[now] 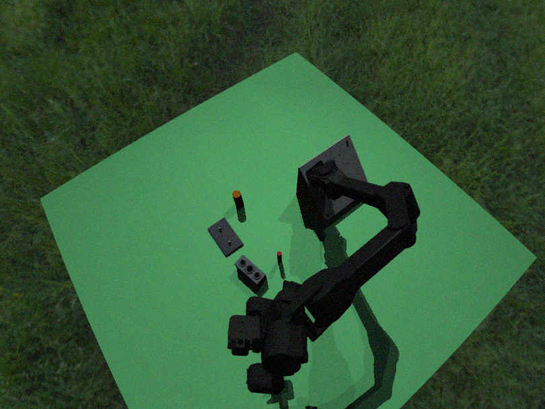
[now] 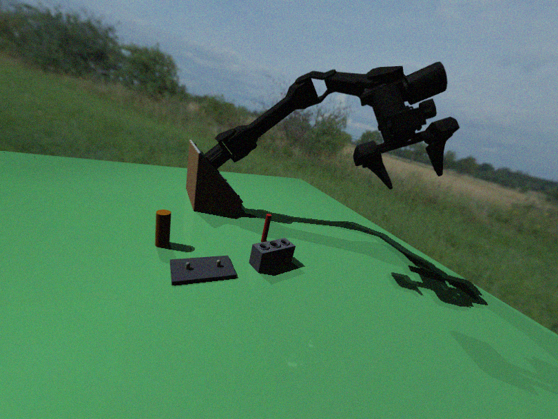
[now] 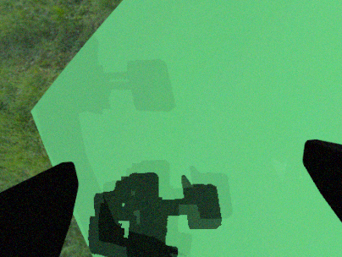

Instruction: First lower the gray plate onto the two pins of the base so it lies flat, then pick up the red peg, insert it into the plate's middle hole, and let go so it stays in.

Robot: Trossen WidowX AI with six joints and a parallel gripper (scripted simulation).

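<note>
Now: gripper tip 13 cm past the gray plate, 20 cm to the left of it and 22 cm above it. Also, from my gripper tip: red peg 23 cm behind, 17 cm to the right, 22 cm below; orange-topped cylinder 25 cm behind, 42 cm to the right, 22 cm below; base 14 cm behind, 36 cm to the right, 25 cm below.
</note>
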